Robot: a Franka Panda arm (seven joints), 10 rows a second.
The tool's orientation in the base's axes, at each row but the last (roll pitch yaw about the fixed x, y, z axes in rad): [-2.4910 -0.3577 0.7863]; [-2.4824 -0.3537 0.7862]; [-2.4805 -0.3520 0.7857]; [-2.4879 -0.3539 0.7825]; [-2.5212 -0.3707 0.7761]
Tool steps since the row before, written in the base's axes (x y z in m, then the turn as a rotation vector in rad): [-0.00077 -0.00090 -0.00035 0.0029 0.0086 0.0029]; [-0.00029 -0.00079 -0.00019 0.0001 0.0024 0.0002]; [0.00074 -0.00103 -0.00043 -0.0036 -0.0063 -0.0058]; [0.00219 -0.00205 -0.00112 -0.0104 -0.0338 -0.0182]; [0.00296 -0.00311 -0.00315 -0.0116 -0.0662 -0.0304]
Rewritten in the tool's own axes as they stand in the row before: [-0.00123 0.00002 -0.00012 0.0086 -0.0031 0.0025]; [-0.00078 0.00023 -0.00028 0.0017 -0.0010 0.0013]; [-0.00034 0.00119 -0.00051 -0.0086 0.0034 0.0012]; [-0.00029 0.00304 -0.00096 -0.0356 0.0170 -0.0051]; [-0.00120 0.00519 -0.00013 -0.0620 0.0368 -0.0158]
